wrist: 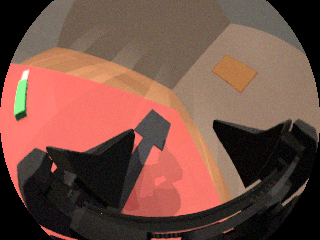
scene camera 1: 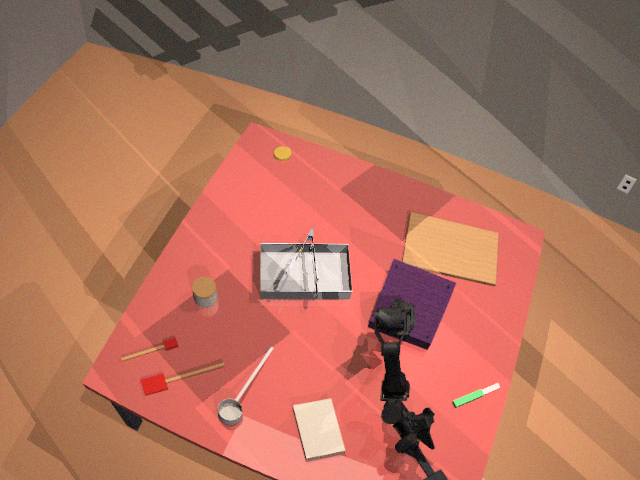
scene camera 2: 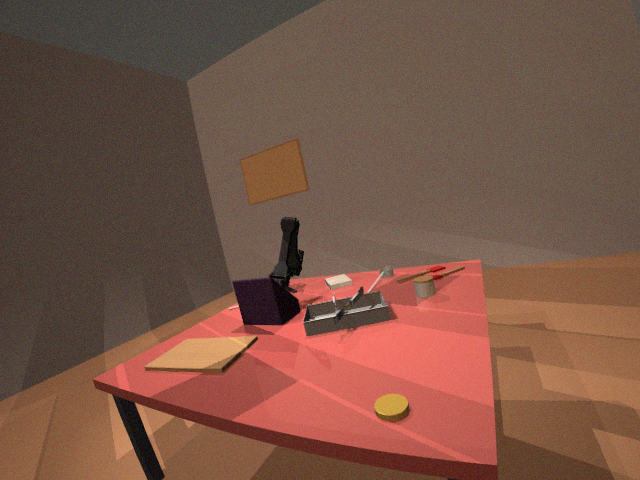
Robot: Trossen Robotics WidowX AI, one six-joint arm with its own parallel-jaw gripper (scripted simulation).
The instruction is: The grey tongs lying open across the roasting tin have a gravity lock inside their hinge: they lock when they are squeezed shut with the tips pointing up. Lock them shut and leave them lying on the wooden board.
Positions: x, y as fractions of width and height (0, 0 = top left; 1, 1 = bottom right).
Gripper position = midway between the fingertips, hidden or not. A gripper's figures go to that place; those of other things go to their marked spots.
Scene:
My gripper (scene camera 1: 0.67, 0.95): 1.82 m from the lens. A ladle (scene camera 1: 0.36, 0.86): 1.89 m from the lens. A grey roasting tin (scene camera 1: 0.43, 0.54) is 2.15 m from the lens. The marked spots on the grey roasting tin and the ladle are 0.59 m apart.

